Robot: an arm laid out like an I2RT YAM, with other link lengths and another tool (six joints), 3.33 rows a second.
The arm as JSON. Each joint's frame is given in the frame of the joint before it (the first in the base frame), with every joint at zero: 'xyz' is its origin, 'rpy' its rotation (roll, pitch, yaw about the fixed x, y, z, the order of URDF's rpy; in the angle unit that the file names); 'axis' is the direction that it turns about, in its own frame. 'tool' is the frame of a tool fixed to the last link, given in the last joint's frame.
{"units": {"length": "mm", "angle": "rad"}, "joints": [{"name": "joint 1", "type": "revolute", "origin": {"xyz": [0.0, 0.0, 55.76], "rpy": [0.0, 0.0, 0.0]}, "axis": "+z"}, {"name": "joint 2", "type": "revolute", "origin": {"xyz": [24.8, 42.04, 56.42], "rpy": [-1.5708, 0.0, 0.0]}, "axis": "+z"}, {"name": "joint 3", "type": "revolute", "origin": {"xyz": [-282.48, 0.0, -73.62], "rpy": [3.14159, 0.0, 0.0]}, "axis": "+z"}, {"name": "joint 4", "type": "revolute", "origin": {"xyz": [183.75, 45.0, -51.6], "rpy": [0.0, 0.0, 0.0]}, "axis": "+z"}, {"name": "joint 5", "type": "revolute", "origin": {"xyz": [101.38, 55.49, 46.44], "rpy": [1.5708, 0.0, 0.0]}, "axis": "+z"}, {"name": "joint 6", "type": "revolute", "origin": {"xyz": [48.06, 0.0, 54.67], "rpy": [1.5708, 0.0, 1.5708]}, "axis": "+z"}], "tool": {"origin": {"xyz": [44.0, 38.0, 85.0], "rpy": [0.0, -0.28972, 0.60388]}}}
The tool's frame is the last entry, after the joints.
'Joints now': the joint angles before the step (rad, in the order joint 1, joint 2, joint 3, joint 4, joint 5, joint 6). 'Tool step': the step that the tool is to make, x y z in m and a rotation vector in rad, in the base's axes. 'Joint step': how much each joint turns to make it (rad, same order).
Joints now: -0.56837 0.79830 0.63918 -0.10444 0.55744 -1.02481
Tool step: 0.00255 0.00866 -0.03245 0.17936 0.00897 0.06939
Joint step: -0.00043 -0.00854 0.04984 -0.22501 -0.11553 0.12961
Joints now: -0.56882 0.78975 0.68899 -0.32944 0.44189 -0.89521
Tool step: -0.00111 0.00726 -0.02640 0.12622 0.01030 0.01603
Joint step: 0.00103 0.00821 0.00693 -0.11128 -0.06043 0.08958
